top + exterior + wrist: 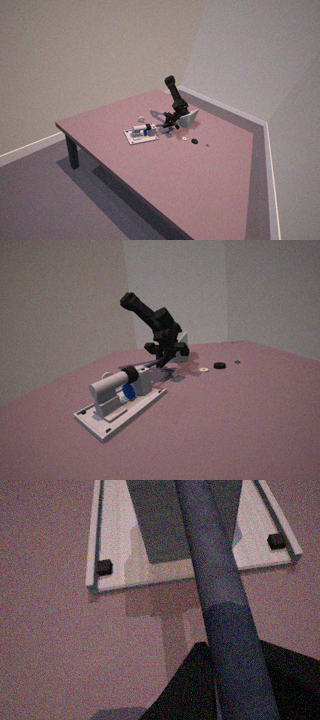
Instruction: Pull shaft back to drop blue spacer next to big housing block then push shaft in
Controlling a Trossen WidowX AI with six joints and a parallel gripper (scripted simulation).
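Now: the dark shaft 5 cm ahead of my gripper tip, 3 cm to the right of it and 3 cm above it. From my gripper tip the other things lie so: grey ring: 36 cm to the left, 16 cm behind, 5 cm below; then black spacer: 12 cm ahead, 6 cm to the right, 2 cm above; then blue spacer: 13 cm ahead, 7 cm to the right, 2 cm below.
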